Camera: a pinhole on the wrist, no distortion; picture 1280 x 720 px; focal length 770.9 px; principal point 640.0 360.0 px. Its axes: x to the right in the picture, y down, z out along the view. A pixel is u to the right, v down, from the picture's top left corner.
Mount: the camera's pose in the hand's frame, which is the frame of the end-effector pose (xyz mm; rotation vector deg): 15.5 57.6 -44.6 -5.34 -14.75 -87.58
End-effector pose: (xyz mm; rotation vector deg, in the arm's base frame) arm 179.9 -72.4 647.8 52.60 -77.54 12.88
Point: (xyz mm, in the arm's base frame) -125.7 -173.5 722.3
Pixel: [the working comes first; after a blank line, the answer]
In the camera's frame: -24.0 47.7 344.2

586.2 466.9
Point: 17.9 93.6 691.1
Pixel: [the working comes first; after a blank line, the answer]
In the camera's frame: -156.5 -63.9 93.4

outside the picture
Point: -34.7 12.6 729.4
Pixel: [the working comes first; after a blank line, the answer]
In the camera's frame: -132.4 -5.3 175.7

59.0 336.9
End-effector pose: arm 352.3 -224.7 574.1 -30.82 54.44 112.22
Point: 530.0 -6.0 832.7
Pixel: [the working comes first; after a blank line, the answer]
In the camera's frame: 249.8 -138.9 343.2

1201.3 47.9
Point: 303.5 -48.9 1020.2
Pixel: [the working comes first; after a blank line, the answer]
In the camera's frame: -8.6 -146.0 489.6

626.4 130.1
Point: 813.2 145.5 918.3
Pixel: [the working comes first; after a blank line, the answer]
In the camera's frame: 533.7 -261.2 465.4

outside the picture
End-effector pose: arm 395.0 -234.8 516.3 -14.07 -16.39 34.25
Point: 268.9 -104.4 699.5
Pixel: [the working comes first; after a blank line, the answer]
In the camera's frame: 7.8 26.4 280.2

661.4 432.6
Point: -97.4 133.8 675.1
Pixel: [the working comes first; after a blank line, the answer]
In the camera's frame: -342.6 -96.9 511.6

123.7 214.0
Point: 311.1 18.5 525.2
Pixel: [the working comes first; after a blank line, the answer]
In the camera's frame: -153.1 87.3 147.2

outside the picture
